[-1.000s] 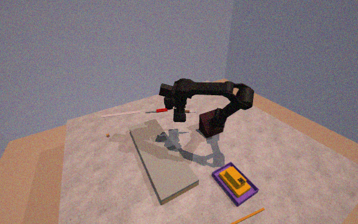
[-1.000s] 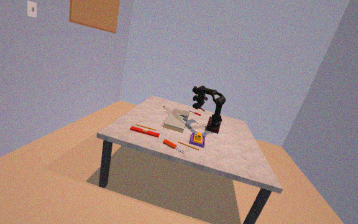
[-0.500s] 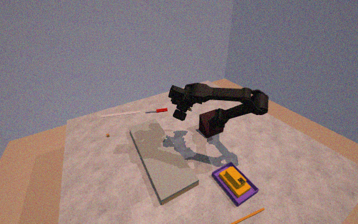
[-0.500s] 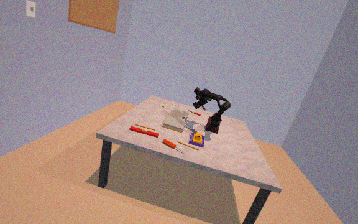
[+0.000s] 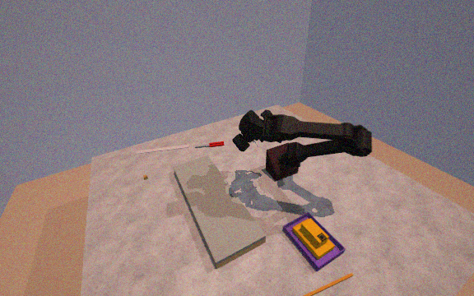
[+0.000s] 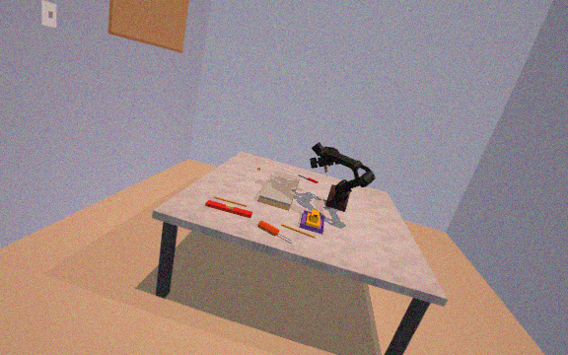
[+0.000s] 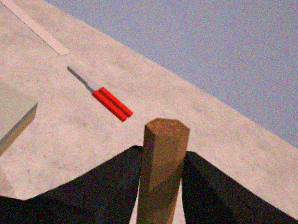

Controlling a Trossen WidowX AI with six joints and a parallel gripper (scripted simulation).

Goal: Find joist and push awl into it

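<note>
Right now the awl is 20 mm behind my gripper tip, 20 mm to the left of it and 50 mm below it. Also, from my gripper tip: purple tray 50 mm ahead, 420 mm to the left, 220 mm below; then small orange block 420 mm ahead, 250 mm to the right, 230 mm below; then yellow stud finder 50 mm ahead, 440 mm to the left, 180 mm below.
</note>
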